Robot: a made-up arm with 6 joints.
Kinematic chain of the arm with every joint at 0, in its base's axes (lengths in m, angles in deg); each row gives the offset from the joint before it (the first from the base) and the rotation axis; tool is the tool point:
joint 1: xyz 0 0 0.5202 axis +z
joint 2: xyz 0 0 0 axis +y
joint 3: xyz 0 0 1.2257 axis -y
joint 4: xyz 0 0 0 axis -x
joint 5: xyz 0.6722 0 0 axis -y
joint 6: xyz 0 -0.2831 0 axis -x
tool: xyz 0 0 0
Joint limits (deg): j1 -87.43..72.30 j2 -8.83..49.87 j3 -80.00..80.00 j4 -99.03..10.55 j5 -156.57..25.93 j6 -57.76..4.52
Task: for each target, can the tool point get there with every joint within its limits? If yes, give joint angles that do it. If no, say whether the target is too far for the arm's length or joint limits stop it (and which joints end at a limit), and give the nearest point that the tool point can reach.
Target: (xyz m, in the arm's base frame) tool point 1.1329 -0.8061 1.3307
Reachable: yes | joints -32.34 34.34 40.31 -74.63 -141.02 -7.66
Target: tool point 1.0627 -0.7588 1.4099
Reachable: yes | joints -24.01 30.35 25.39 -22.94 -106.97 -8.52
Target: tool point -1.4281 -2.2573 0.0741
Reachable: no: too far | nearest point -0.2193 -1.4271 0.8383 | short by 1.654 m
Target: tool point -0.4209 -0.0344 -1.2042
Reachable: no: joint limits stop it (at a limit: joint 1, joint 2) | nearest point -0.0825 -0.6936 0.6337 | short by 1.982 m
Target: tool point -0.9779 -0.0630 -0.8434
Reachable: no: joint limits stop it (at a limit: joint 1, joint 2) | nearest point -0.2511 -0.6852 0.6912 | short by 1.808 m
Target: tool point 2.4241 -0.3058 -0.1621
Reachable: no: too far | nearest point 1.4473 -0.1826 0.8003 | short by 1.377 m
